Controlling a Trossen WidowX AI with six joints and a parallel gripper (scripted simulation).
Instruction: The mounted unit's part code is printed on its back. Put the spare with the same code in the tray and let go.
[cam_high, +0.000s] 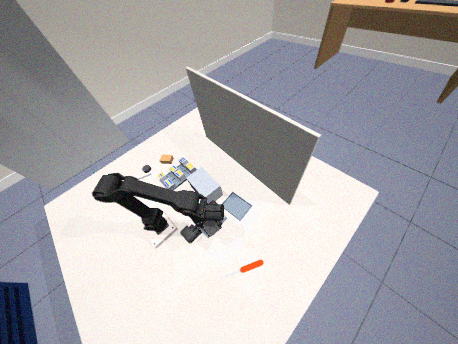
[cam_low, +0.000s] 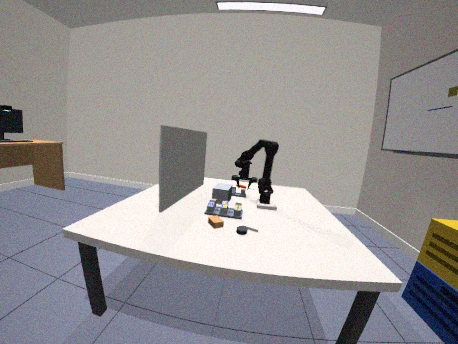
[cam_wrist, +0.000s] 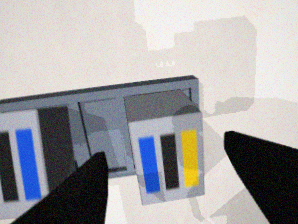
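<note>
Now: gripper tip 1 cm above the grey spare block. Round my gripper tip: grey rack 4 cm below, 4 cm ahead; flat grey tray 18 cm ahead, 4 cm below, 2 cm to the right; grey mounted unit 17 cm to the left, 14 cm ahead.
</note>
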